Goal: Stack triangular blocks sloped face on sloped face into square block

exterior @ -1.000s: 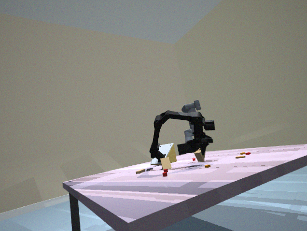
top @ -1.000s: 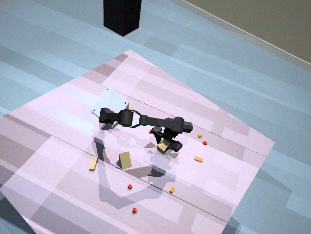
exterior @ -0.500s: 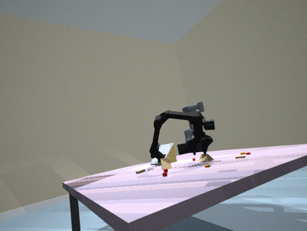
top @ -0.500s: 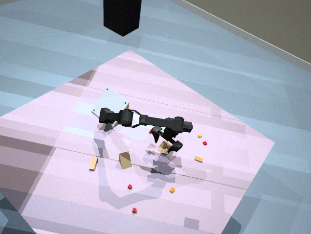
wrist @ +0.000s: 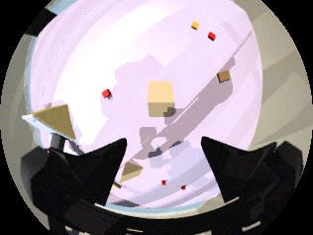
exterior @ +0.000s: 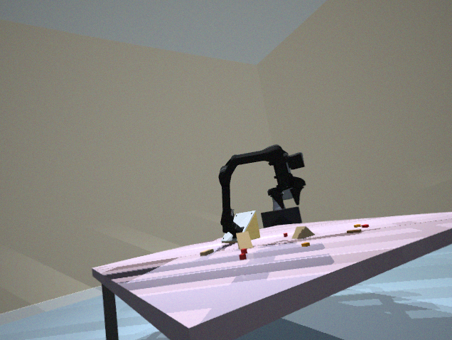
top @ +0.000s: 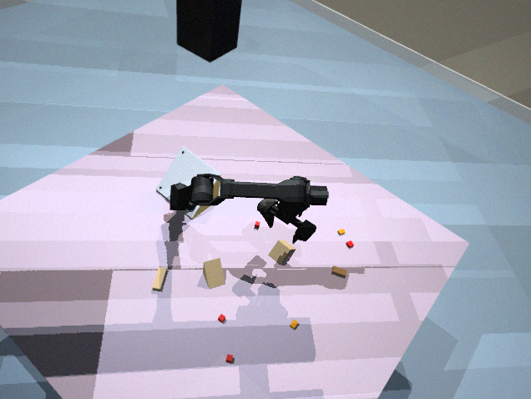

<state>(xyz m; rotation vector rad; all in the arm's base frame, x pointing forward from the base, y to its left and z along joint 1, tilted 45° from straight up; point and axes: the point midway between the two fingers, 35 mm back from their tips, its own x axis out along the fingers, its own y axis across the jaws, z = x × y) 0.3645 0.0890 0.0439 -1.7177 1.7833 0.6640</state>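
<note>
My gripper tip is now 11 cm above the tan triangular block, 3 cm to the right of it and 1 cm short of it.
</note>
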